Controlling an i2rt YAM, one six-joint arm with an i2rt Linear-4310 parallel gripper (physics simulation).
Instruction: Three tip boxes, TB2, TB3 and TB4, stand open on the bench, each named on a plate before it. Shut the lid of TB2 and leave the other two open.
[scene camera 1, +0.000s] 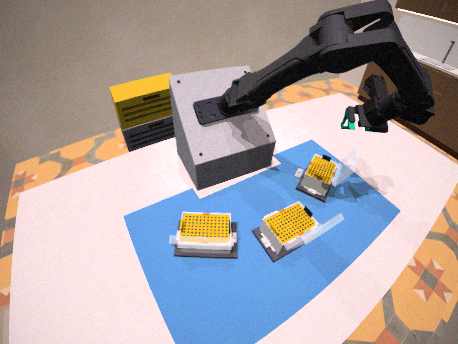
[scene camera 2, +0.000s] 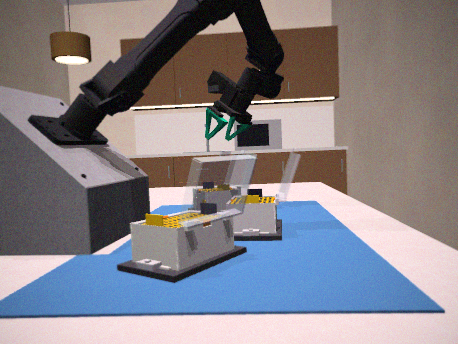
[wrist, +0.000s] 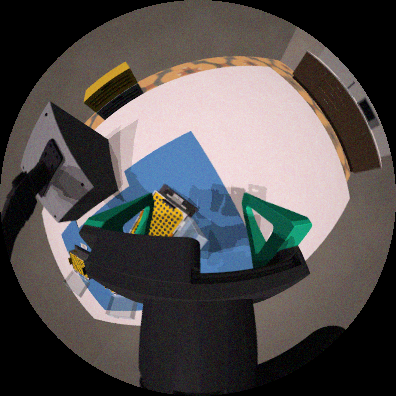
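Pixels of known places: gripper, fingertip midpoint: (scene camera 1: 353, 128) (scene camera 2: 217, 139) (wrist: 197, 197); arm's base, origin of the base link: (scene camera 1: 226, 106) (scene camera 2: 71, 133) (wrist: 44, 170).
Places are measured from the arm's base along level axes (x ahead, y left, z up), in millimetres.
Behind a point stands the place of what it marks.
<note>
Three white tip boxes with yellow racks stand on dark bases, their clear lids open: the left box (scene camera 1: 206, 230) (scene camera 2: 182, 245) {x 277, y -262, z -162 mm}, the middle box (scene camera 1: 290, 225) (scene camera 2: 257, 217) {x 361, y -64, z -163 mm} and the far right box (scene camera 1: 321, 170) {x 251, y 215, z -142 mm} (wrist: 167, 215) {x 241, y 255, z -142 mm}. The middle box's lid (scene camera 1: 322, 230) {x 434, y -14, z -57 mm} (scene camera 2: 290, 175) {x 420, y -65, z -93 mm} and the far right box's lid (scene camera 1: 347, 169) {x 316, y 247, z -96 mm} (wrist: 194, 232) {x 288, y 297, z -100 mm} lean outward. The name plates cannot be read, so which box is TB2 cannot be told. My gripper (scene camera 1: 357, 129) {x 240, y 330, z -14 mm} (scene camera 2: 218, 138) {x 240, y 330, z -14 mm} (wrist: 197, 197) {x 240, y 330, z -14 mm} has green fingers, is open and empty, and hangs high above the bench near the far right box.
The boxes stand on a blue mat (scene camera 1: 200, 295) {x 389, y -274, z -200 mm} (scene camera 2: 320, 280) {x 441, y -283, z -200 mm} (wrist: 190, 155) {x 128, y 358, z -200 mm} on the pale bench (scene camera 1: 65, 250) {x 136, y -567, z -203 mm}. The arm's grey pedestal (scene camera 1: 232, 170) {x 104, y -30, z -163 mm} (scene camera 2: 117, 215) {x 103, y -46, z -157 mm} (wrist: 87, 160) {x 38, y 128, z -87 mm} stands at the back of the mat. A yellow and dark crate stack (scene camera 1: 145, 102) (wrist: 112, 87) stands behind the pedestal.
</note>
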